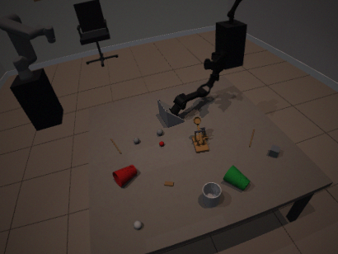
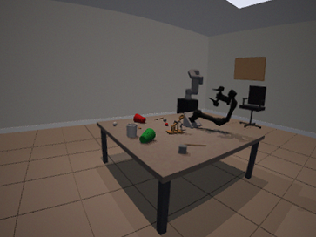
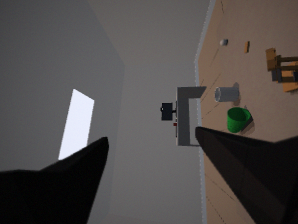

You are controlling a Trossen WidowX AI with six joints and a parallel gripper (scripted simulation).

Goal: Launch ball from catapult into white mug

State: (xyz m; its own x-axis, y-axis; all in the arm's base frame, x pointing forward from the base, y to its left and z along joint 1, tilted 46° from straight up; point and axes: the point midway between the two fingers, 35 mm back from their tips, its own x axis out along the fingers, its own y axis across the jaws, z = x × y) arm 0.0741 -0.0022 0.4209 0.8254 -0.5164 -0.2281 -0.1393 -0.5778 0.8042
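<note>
My gripper tip is now 31 cm above the wooden catapult, 20 cm short of it and 18 cm to the left of it. From my gripper tip the other things lie so: grey cube (49 cm ahead, 36 cm below, 17 cm to the left); red ball (44 cm to the right, 37 cm below, 13 cm ahead); small wood block (49 cm to the right, 44 cm ahead, 38 cm below).
</note>
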